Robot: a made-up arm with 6 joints. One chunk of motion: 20 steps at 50 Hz.
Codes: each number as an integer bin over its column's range. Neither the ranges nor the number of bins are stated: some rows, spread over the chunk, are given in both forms.
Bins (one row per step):
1: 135 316 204 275 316 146
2: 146 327 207 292 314 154
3: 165 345 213 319 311 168
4: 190 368 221 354 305 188
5: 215 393 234 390 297 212
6: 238 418 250 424 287 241
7: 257 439 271 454 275 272
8: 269 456 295 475 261 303
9: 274 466 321 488 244 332
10: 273 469 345 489 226 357
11: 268 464 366 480 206 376
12: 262 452 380 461 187 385
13: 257 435 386 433 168 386
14: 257 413 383 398 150 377
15: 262 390 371 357 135 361
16: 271 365 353 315 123 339
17: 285 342 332 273 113 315
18: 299 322 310 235 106 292
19: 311 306 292 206 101 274
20: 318 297 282 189 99 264
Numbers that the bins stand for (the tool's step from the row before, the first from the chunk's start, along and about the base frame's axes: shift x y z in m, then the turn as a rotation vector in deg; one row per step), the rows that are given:
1: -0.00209 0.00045 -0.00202 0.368 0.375 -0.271
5: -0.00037 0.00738 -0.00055 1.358 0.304 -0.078
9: 0.00090 0.01395 0.00370 2.202 0.107 0.275
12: 0.00064 0.01269 0.00659 1.969 -0.105 0.430
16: 0.00083 0.00486 0.00527 0.712 -0.343 0.295
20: 0.00185 -0.00126 0.00180 -0.373 -0.432 0.075
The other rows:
2: -0.00186 0.00144 -0.00187 0.514 0.368 -0.248
3: -0.00145 0.00306 -0.00158 0.747 0.356 -0.207
4: -0.00091 0.00513 -0.00119 1.048 0.334 -0.148
6: 0.00012 0.00963 0.00023 1.651 0.267 0.007
7: 0.00053 0.01152 0.00126 1.909 0.223 0.098
8: 0.00079 0.01305 0.00243 2.090 0.170 0.189
10: 0.00088 0.01422 0.00488 2.211 0.040 0.348
11: 0.00077 0.01377 0.00591 2.133 -0.034 0.404
13: 0.00053 0.01116 0.00688 1.728 -0.175 0.433
14: 0.00053 0.00918 0.00674 1.427 -0.242 0.407
15: 0.00064 0.00711 0.00615 1.074 -0.298 0.360
17: 0.00114 0.00279 0.00424 0.351 -0.380 0.225
18: 0.00144 0.00099 0.00317 0.023 -0.406 0.157
19: 0.00169 -0.00045 0.00229 -0.226 -0.424 0.104

